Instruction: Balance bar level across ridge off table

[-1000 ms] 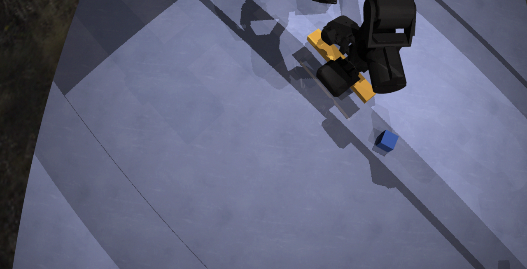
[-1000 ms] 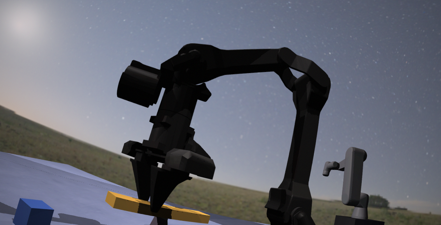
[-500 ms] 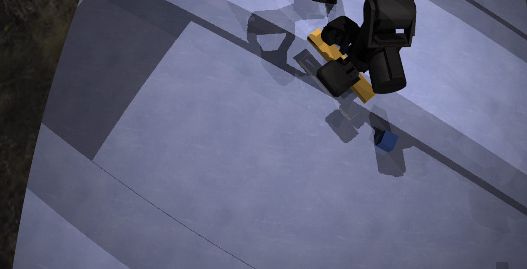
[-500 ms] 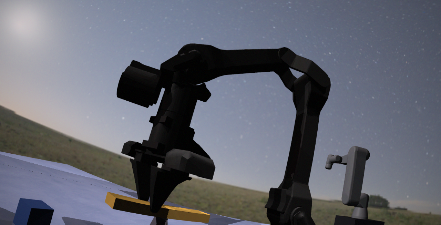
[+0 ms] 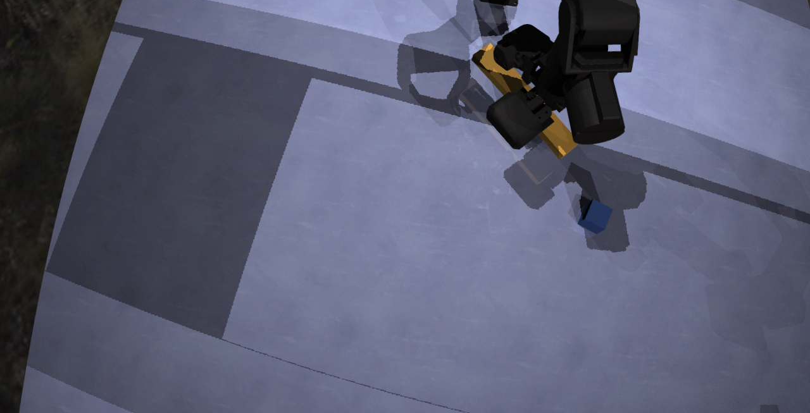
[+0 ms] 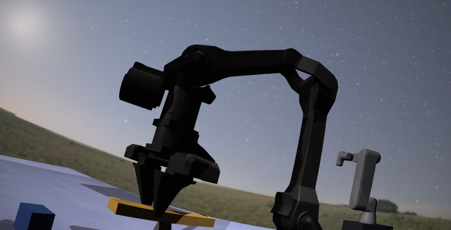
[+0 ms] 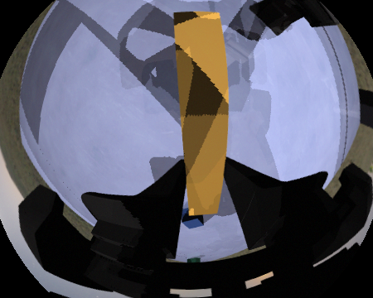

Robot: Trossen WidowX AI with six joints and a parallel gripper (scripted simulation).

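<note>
The orange bar is 20 mm behind my gripper tip and 20 mm to the right of it. Also, from my gripper tip: blue cube (120 mm ahead, 100 mm to the left, 50 mm below).
</note>
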